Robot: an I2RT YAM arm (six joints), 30 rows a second.
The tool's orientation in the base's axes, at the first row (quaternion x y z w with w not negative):
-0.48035 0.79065 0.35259 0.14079
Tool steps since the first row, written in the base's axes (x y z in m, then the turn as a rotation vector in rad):
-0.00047 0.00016 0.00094 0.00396 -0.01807 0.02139
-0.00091 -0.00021 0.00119 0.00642 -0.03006 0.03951
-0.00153 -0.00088 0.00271 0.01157 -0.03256 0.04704
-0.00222 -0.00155 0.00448 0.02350 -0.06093 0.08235
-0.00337 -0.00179 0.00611 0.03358 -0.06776 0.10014
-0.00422 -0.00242 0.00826 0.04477 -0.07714 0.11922
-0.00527 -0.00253 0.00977 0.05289 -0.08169 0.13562
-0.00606 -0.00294 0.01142 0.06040 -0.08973 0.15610
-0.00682 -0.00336 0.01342 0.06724 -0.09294 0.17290
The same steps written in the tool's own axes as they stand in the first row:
-0.00040 0.00085 -0.00050 -0.00205 0.00039 -0.02820
-0.00008 0.00122 -0.00089 -0.00553 0.00246 -0.04969
-0.00018 0.00220 -0.00236 -0.01068 0.00049 -0.05738
-0.00038 0.00335 -0.00400 -0.01772 -0.00307 -0.10355
-0.00057 0.00496 -0.00520 -0.02823 -0.00620 -0.12211
-0.00093 0.00641 -0.00707 -0.03833 -0.01047 -0.14349
-0.00118 0.00792 -0.00809 -0.04858 -0.01183 -0.15926
-0.00145 0.00917 -0.00946 -0.05851 -0.01197 -0.18028
-0.00191 0.01055 -0.01109 -0.06924 -0.01168 -0.19525

